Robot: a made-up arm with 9 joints. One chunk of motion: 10 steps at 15 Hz.
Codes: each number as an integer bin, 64 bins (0 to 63) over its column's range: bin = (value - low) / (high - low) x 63, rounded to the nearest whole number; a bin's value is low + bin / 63 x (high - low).
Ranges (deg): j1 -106..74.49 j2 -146.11..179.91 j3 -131.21..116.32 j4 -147.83..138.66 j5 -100.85..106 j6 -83.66..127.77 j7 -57.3..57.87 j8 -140.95..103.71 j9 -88.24..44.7
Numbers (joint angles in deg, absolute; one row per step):
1: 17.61 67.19 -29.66 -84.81 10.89 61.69 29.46 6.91 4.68
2: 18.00 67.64 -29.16 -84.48 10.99 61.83 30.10 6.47 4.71
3: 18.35 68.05 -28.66 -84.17 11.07 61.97 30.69 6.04 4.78
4: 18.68 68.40 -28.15 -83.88 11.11 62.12 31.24 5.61 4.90
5: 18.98 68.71 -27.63 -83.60 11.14 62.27 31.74 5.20 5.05
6: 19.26 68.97 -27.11 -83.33 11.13 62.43 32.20 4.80 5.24
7: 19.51 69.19 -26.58 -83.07 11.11 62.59 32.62 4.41 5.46
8: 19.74 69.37 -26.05 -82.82 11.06 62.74 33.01 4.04 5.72
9: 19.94 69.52 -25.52 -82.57 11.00 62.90 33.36 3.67 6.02
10: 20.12 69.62 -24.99 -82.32 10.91 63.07 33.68 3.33 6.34
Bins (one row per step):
1: 43 41 26 14 34 43 47 38 44
2: 43 41 26 14 34 43 48 38 44
3: 43 41 26 14 34 43 48 38 44
4: 44 41 26 14 34 43 48 38 44
5: 44 42 26 14 34 43 49 38 44
6: 44 42 26 14 34 44 49 38 44
7: 44 42 27 14 34 44 49 37 44
8: 44 42 27 14 34 44 49 37 45
9: 44 42 27 14 34 44 50 37 45
10: 44 42 27 14 34 44 50 37 45

